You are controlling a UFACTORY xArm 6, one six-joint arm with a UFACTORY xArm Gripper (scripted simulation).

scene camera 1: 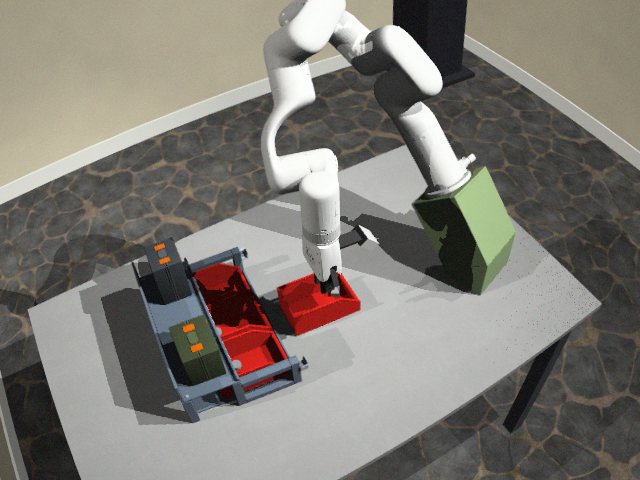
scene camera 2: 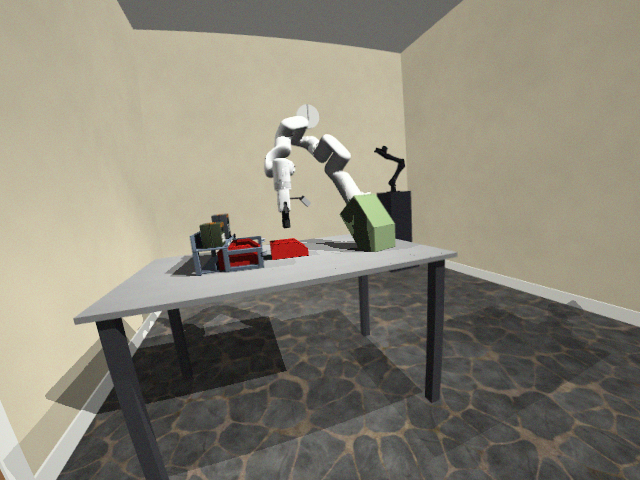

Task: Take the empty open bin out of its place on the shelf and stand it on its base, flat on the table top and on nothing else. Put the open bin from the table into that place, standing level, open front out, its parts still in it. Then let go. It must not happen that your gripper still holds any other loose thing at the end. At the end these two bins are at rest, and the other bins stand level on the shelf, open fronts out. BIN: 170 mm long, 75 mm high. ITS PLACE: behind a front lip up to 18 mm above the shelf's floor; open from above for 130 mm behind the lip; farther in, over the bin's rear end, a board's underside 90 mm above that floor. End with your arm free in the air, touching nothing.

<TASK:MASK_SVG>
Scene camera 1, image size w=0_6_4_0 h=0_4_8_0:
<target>my gripper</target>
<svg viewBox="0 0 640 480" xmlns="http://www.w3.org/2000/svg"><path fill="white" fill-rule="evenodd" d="M368 229L356 225L352 231L342 235L339 234L334 241L326 244L316 244L308 241L302 231L303 255L315 273L315 284L320 283L321 294L331 292L335 289L333 287L339 286L337 275L340 276L342 270L340 249L358 243L359 246L372 251L378 245L377 240Z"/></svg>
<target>dark grey box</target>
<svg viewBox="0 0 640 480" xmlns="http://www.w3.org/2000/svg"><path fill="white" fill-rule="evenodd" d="M172 237L144 247L164 305L192 295L181 257Z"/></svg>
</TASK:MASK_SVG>
